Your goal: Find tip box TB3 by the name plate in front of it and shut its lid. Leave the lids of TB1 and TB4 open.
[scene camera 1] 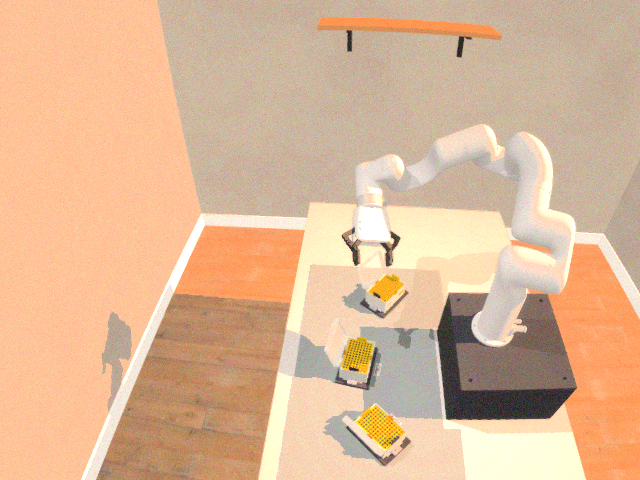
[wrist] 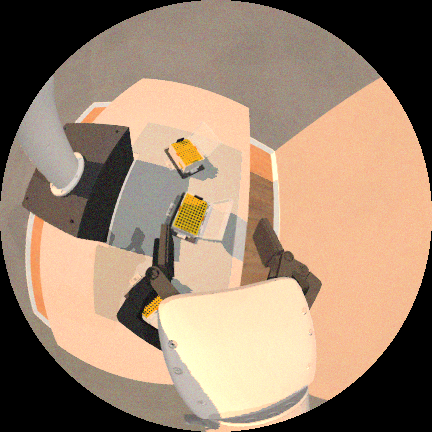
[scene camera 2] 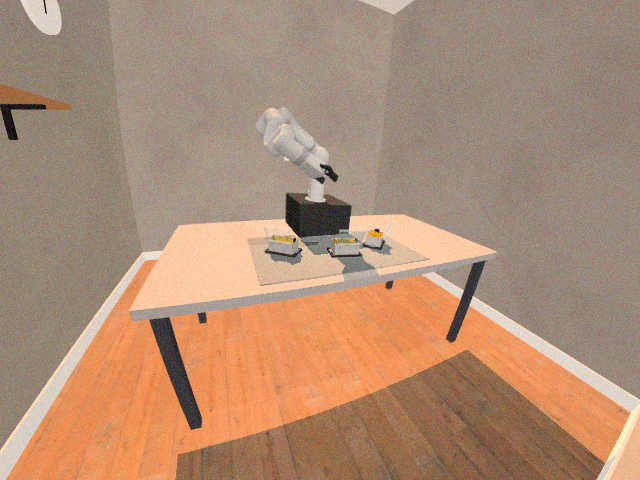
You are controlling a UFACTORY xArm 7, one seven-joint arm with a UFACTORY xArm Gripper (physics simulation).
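Pixels of known places: gripper, fingertip midpoint: (scene camera 1: 373, 265) (wrist: 215, 230) (scene camera 2: 330, 180); arm's base, link origin: (scene camera 1: 492, 328) (wrist: 66, 173) (scene camera 2: 315, 200).
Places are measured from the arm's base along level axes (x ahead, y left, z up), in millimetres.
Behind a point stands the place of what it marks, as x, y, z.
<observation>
Three white tip boxes with yellow racks stand with clear lids open: the back box (scene camera 1: 385, 291) {317, -226, -133} (scene camera 2: 282, 245) (wrist: 152, 306) {333, -266, -134}, the middle box (scene camera 1: 357, 356) {383, 53, -135} (scene camera 2: 345, 246) (wrist: 191, 215) {386, 45, -134} and the front box (scene camera 1: 381, 427) {290, 276, -133} (scene camera 2: 374, 237) {343, 245, -127} (wrist: 186, 154) {300, 258, -134}, as ordered in scene camera 1. The middle box's lid (scene camera 1: 337, 343) {448, 34, -106} (wrist: 217, 220) {456, 41, -86} leans away from the robot base. A small name plate (scene camera 1: 378, 367) {314, 49, -189} (wrist: 172, 206) {320, 69, -189} lies by the middle box; its writing is too small to read. My gripper (scene camera 1: 373, 260) {366, -46, 161} (scene camera 2: 329, 178) {366, -46, 161} (wrist: 215, 230) {366, -46, 161} is open and empty, raised above the table; its left finger linkage partly hides the back box in the wrist view.
The boxes stand on a beige mat (scene camera 1: 320, 310) {535, -154, -190} (scene camera 2: 273, 273) {532, -318, -191} (wrist: 107, 280) {162, -252, -190} on the pale table (scene camera 1: 403, 222) {259, -704, -194} (scene camera 2: 180, 268) {428, -695, -194}. The robot's black base block (scene camera 1: 506, 372) {-28, 141, -7} (scene camera 2: 320, 214) {117, 1, -62} (wrist: 100, 200) {118, -17, -71} stands beside the mat. An orange shelf (scene camera 1: 408, 26) (scene camera 2: 31, 98) is on the wall.
</observation>
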